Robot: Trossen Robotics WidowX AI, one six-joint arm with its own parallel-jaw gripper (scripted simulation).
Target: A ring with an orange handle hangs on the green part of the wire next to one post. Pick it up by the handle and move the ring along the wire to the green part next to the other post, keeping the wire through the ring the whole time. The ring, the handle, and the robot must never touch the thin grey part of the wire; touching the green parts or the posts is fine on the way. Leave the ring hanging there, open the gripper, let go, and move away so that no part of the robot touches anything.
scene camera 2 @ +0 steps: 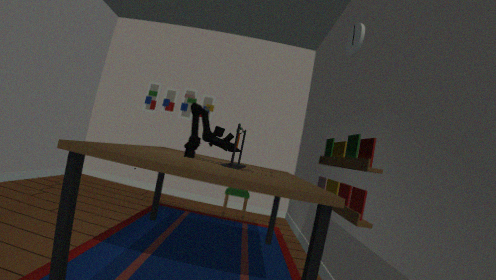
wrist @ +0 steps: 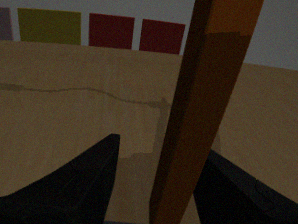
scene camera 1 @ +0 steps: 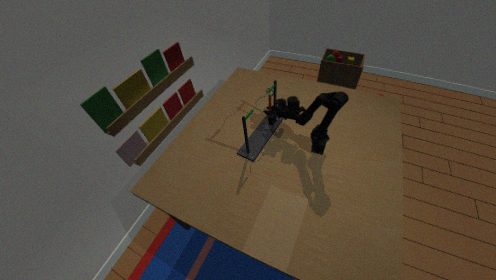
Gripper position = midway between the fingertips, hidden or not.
Observation:
I see my gripper (wrist: 155, 147) and a wire stand (scene camera 1: 253, 145).

